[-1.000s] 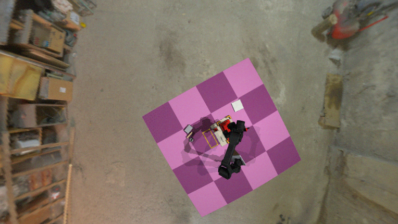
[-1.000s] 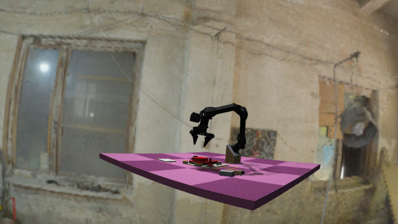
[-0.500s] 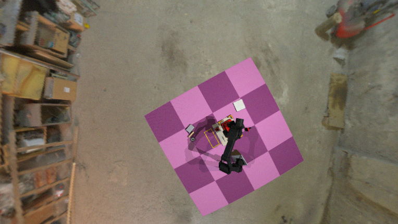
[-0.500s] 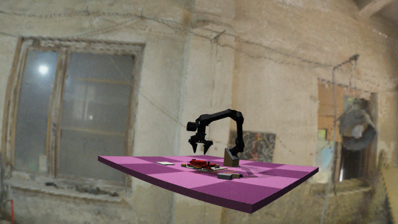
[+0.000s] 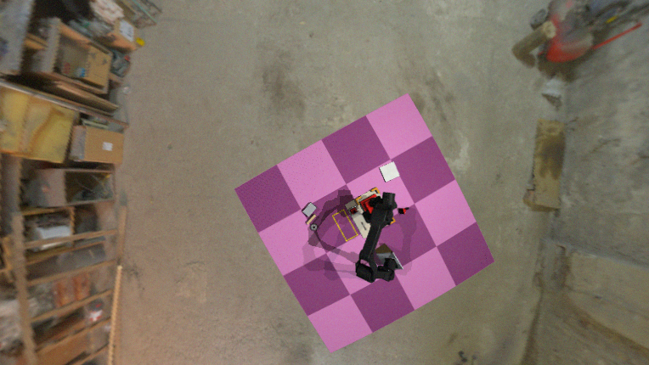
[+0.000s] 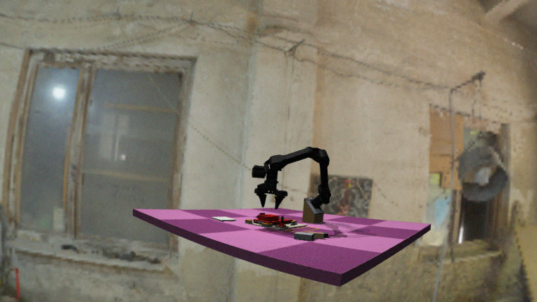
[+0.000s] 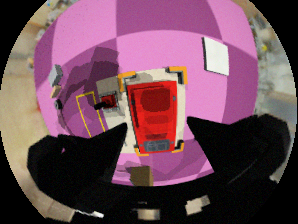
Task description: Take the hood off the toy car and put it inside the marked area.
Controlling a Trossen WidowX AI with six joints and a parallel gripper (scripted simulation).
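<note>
Now: the hood 50 mm below my gripper tip. The rest, counted from my gripper tip: beige stick (380 mm to the left, 90 mm ahead, 80 mm below); wheel (380 mm to the left, 80 mm below, 40 mm ahead); white flat tile (200 mm to the right, 140 mm ahead, 80 mm below).
</note>
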